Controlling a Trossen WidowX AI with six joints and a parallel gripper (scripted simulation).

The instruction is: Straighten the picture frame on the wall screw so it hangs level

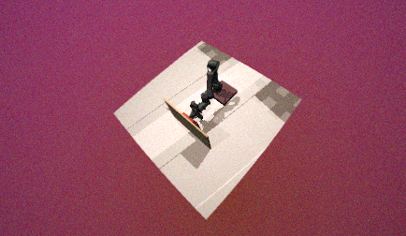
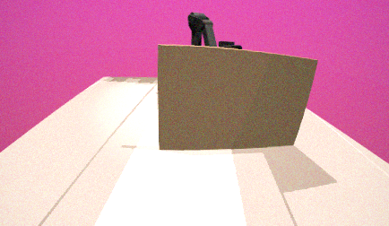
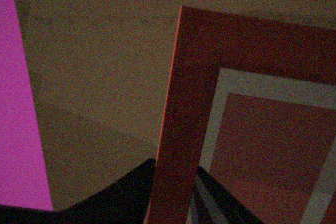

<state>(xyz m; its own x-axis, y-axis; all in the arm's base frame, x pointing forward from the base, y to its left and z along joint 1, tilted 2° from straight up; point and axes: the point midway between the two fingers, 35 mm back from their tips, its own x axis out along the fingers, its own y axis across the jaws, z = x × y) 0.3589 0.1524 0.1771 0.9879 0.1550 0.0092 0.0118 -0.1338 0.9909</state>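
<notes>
Right now the picture frame is 5 cm below my gripper tip, 1 cm to the left of it and 1 cm ahead of it. Round my gripper tip: wall panel: 6 cm below, 2 cm ahead.
</notes>
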